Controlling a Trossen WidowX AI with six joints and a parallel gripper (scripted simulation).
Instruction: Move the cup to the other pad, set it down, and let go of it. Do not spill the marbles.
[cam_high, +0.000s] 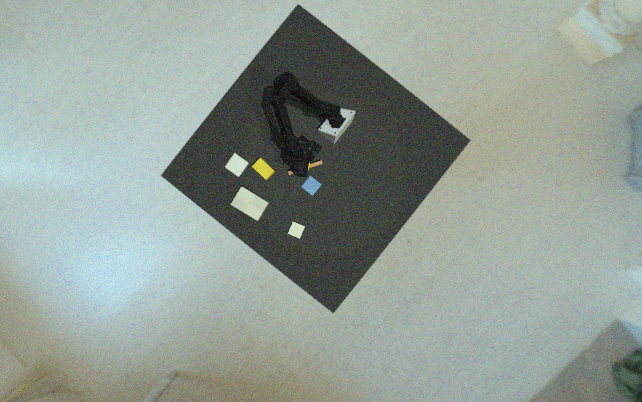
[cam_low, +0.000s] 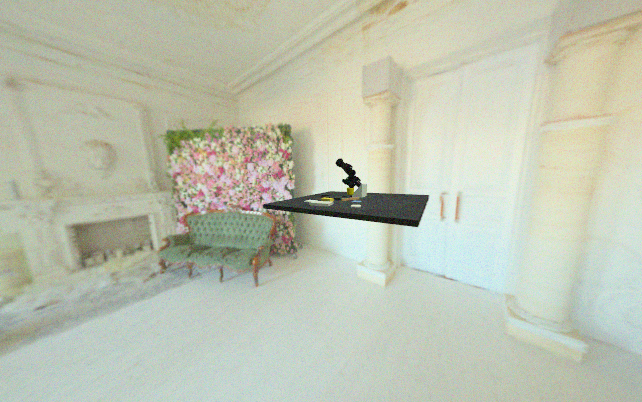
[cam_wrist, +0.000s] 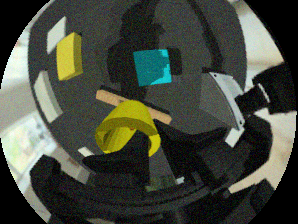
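Now: the cyan pad 4 cm behind my gripper tip, 9 cm to the right of it and 10 cm below it. Round my gripper tip: cup (2 cm ahead); wooden stick (2 cm ahead, 9 cm below).
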